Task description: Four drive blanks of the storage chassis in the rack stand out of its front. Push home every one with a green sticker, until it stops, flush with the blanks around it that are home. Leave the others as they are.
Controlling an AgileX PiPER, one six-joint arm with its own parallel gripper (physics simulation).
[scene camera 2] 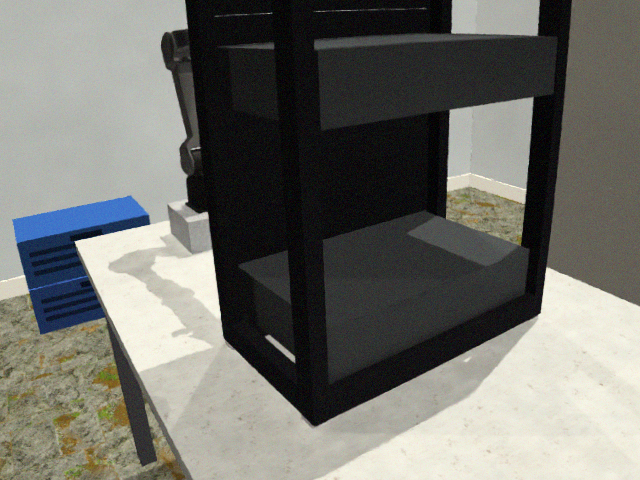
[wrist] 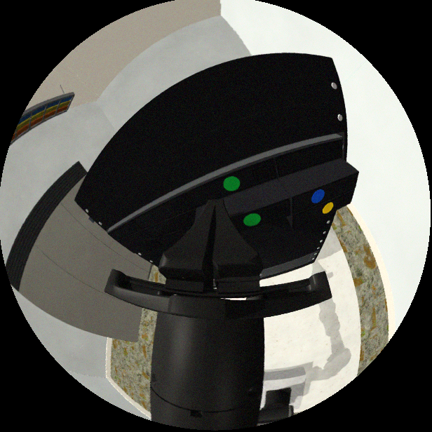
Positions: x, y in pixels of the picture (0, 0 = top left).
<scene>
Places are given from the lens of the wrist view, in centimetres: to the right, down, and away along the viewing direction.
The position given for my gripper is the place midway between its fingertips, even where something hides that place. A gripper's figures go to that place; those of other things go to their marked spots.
my gripper [wrist: 216, 207]: 0, 0, 12
black rack [wrist: 228, 132]: 2, -8, 12
</scene>
